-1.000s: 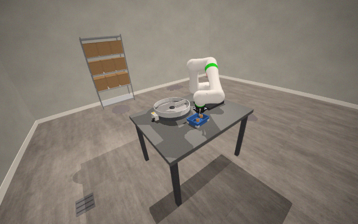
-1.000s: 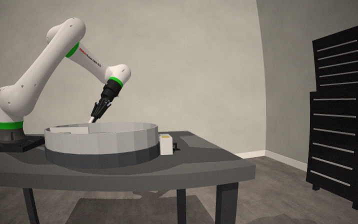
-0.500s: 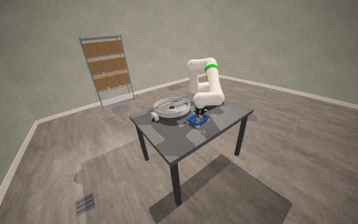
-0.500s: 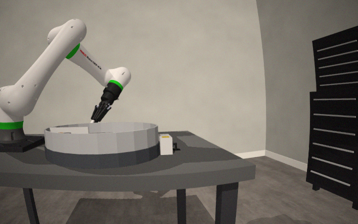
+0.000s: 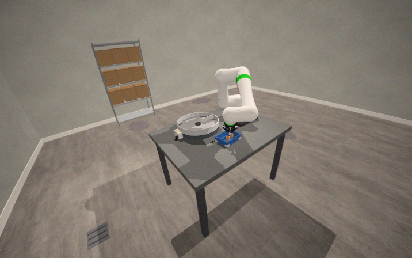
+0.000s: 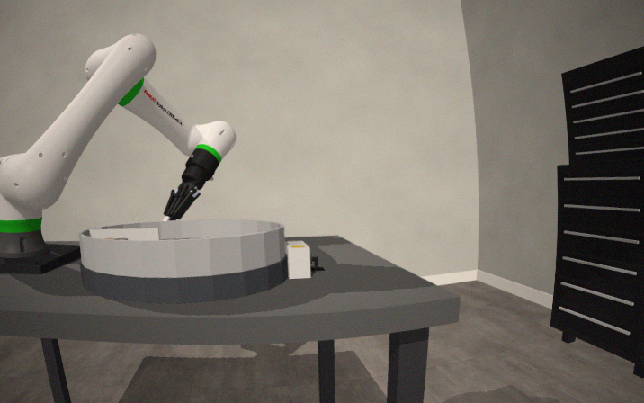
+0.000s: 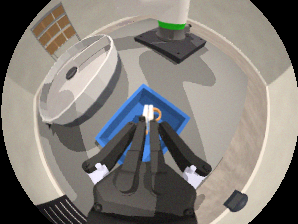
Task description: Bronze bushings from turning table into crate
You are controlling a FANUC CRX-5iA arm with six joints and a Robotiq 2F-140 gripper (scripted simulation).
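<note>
The blue crate is 3 cm ahead of my hand, 1 cm to the left of it and 4 cm below it. Round my hand: round turning table (14 cm ahead, 34 cm to the right, 1 cm below).
</note>
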